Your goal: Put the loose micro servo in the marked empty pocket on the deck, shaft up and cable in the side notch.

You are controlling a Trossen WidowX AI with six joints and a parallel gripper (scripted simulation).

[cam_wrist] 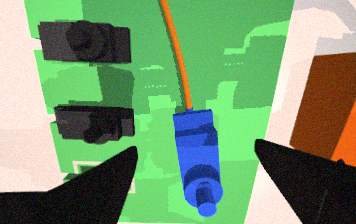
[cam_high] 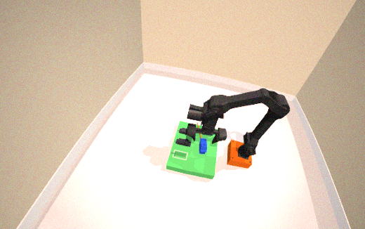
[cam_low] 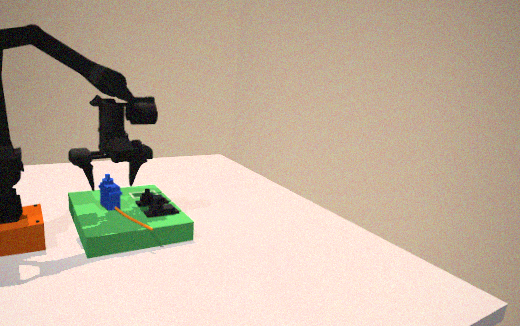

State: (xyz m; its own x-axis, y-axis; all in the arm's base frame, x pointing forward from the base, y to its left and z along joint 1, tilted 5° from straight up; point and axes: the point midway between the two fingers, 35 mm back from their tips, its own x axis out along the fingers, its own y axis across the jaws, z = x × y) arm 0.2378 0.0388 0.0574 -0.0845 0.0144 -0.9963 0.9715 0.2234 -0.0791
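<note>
The green robot deck is 7 cm below my gripper tip and 1 cm behind it.
</note>
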